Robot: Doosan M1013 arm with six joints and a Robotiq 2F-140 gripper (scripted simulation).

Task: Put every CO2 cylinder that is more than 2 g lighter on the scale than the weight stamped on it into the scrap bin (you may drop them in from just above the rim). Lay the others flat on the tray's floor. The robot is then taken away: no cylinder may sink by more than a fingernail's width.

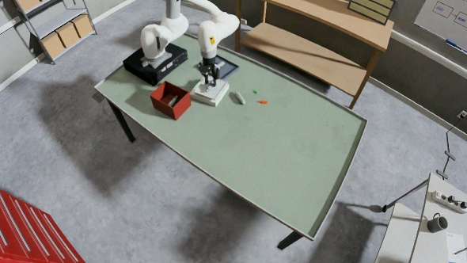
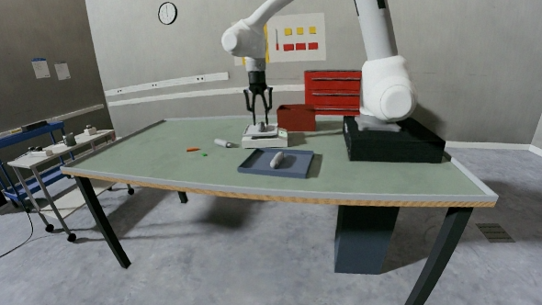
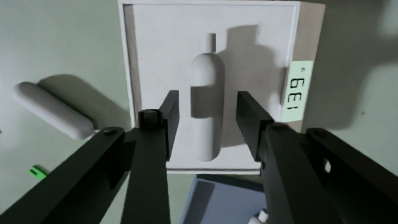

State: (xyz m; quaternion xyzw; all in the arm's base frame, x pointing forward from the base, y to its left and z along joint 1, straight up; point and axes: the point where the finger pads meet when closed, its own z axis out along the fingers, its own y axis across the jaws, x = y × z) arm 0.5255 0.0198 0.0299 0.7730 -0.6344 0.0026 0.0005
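Now: the scale plate 60 mm below my hand. Round my hand: red scrap bin 230 mm to the right, 140 mm behind, 80 mm below; white CO2 cylinder 200 mm to the right, 150 mm behind, 90 mm below; white scale 80 mm below, 10 mm behind.
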